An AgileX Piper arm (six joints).
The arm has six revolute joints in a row. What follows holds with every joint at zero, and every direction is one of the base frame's. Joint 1 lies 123 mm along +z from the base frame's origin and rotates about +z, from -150 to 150 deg. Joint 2 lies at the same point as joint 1 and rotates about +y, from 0 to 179.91 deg. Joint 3 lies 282.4 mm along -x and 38.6 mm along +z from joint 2 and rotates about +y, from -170 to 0 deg. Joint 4 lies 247.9 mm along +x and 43.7 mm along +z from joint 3 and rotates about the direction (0.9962, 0, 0.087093), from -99.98 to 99.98 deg. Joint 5 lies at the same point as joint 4 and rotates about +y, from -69.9 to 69.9 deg. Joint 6 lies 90.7 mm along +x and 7.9 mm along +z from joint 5 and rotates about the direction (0.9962, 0, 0.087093), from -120 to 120 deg. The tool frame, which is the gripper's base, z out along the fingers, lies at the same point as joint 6; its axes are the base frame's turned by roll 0, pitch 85 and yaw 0 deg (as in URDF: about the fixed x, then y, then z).
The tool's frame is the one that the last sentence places.
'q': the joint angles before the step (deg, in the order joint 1, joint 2, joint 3, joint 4, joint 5, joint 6). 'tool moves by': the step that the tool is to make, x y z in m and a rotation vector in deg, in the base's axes. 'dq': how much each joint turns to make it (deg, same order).
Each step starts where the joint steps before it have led.
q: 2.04, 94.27, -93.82, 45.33, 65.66, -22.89
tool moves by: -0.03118, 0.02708, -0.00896, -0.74, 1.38, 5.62
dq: 5.03, -4.78, 7.37, -0.02, -0.37, -1.39
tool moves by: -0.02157, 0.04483, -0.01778, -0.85, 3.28, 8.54
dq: 8.56, -0.32, 3.87, -0.14, -0.13, -0.12
